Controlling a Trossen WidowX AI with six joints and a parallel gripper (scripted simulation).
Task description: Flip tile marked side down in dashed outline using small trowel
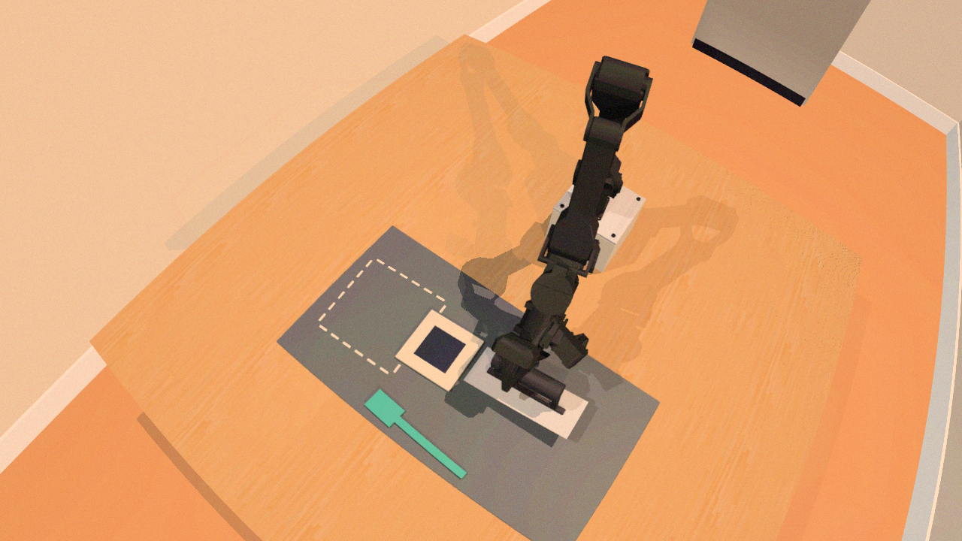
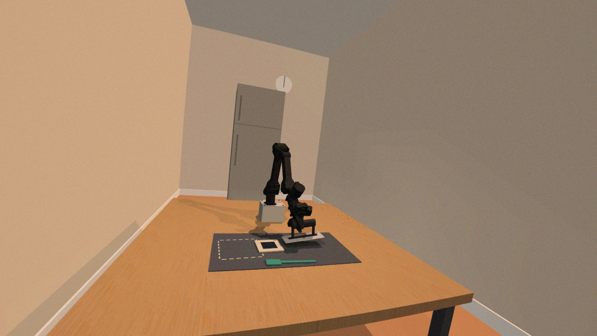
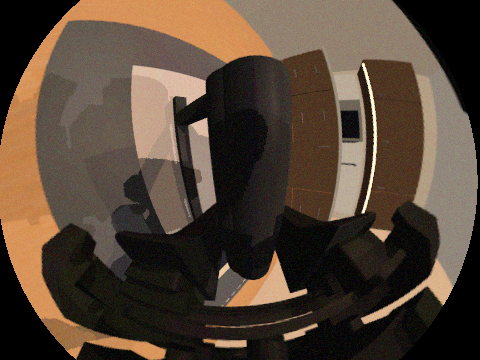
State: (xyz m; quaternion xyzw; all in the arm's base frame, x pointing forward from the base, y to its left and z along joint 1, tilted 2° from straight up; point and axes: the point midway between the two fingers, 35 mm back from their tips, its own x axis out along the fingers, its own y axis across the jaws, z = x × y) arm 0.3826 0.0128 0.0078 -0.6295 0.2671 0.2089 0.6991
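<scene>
Right now my gripper tip is 1 cm past the grey mat, 8 cm to the left of it and 10 cm above it. The rest, counted from my gripper tip: trowel: 3 cm behind, 1 cm below; green flat tool: 12 cm ahead, 13 cm to the right, 8 cm below; square tile: 4 cm behind, 14 cm to the right, 8 cm below.
</scene>
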